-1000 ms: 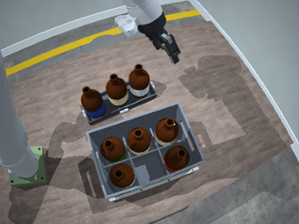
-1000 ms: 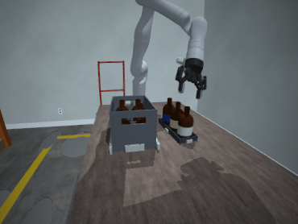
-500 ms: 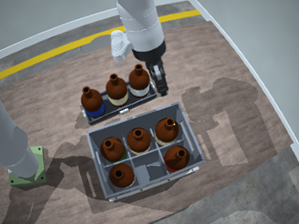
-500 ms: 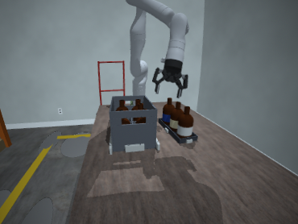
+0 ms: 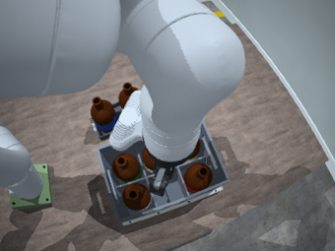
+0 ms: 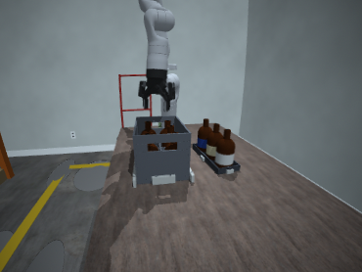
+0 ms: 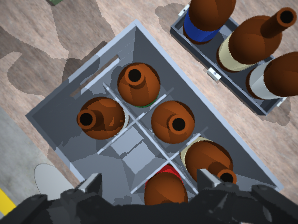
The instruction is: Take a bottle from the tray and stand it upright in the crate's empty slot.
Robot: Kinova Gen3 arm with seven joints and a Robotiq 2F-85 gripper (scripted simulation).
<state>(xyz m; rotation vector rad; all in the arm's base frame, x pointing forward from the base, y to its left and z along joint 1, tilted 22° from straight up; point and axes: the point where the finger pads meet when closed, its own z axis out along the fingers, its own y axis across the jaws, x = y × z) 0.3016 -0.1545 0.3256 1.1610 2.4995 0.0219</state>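
My gripper is now 3 cm short of the cream-label bottle, 26 cm to the right of it and 15 cm above it. The rest, counted from my hand: grey crate: 1 cm behind, 1 cm to the left, 15 cm below; blue-label bottle: 7 cm behind, 26 cm to the left, 15 cm below; white-label bottle: 11 cm ahead, 25 cm to the left, 15 cm below.
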